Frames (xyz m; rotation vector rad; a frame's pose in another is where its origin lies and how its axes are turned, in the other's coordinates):
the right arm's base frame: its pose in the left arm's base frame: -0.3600 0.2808 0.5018 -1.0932 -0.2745 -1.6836
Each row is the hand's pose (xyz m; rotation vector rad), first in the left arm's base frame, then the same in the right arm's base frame.
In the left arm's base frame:
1: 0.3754 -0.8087 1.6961 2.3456 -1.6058 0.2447
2: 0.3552 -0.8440 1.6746 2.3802 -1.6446 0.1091
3: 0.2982 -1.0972 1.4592 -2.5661 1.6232 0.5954
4: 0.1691 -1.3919 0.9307 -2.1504 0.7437 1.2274
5: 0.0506 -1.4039 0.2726 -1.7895 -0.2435 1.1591
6: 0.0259 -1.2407 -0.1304 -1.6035 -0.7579 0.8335
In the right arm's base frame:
1: 1.5996 0.6913 0.3428 -2.3953 -0.6834 0.5389
2: 1.6062 0.6956 0.2975 -2.3981 -0.7380 0.6614
3: 1.6044 0.8212 -0.0156 -2.1726 -1.0989 1.2715
4: 1.3905 1.0035 -0.5668 -1.2591 -1.7017 1.8701
5: 0.8957 1.1198 -1.0015 -0.1198 -1.9769 1.6924
6: 0.4825 1.1613 -1.1323 0.4121 -1.8943 1.2960

